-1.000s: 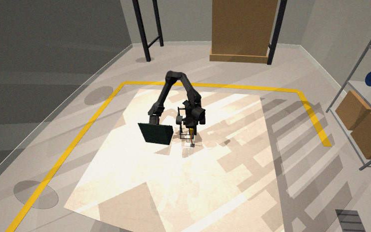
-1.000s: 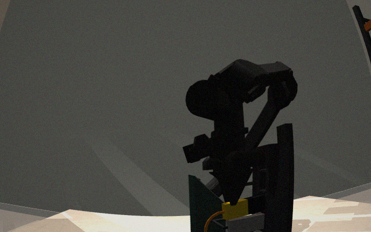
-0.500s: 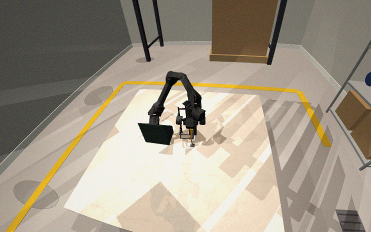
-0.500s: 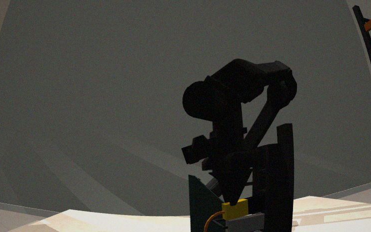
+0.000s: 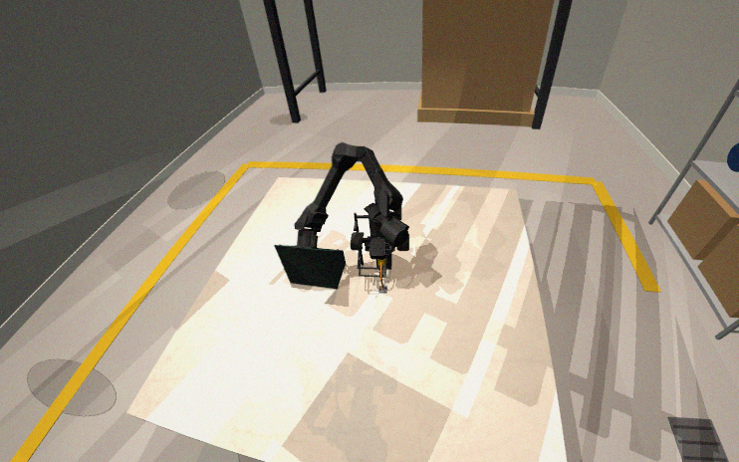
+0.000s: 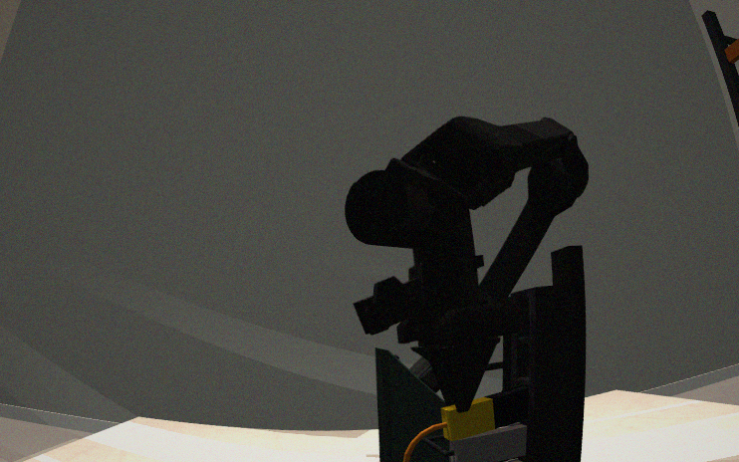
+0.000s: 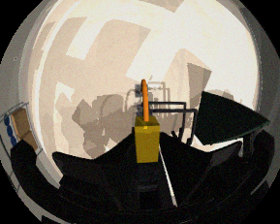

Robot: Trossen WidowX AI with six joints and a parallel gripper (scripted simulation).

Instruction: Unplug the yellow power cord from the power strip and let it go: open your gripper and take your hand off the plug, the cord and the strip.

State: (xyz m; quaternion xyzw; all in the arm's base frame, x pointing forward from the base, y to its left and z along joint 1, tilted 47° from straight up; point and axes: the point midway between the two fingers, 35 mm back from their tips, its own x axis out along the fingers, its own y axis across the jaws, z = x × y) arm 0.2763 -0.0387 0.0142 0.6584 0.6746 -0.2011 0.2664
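My gripper tip is now 30 mm to the right of the yellow plug and 10 mm past it.
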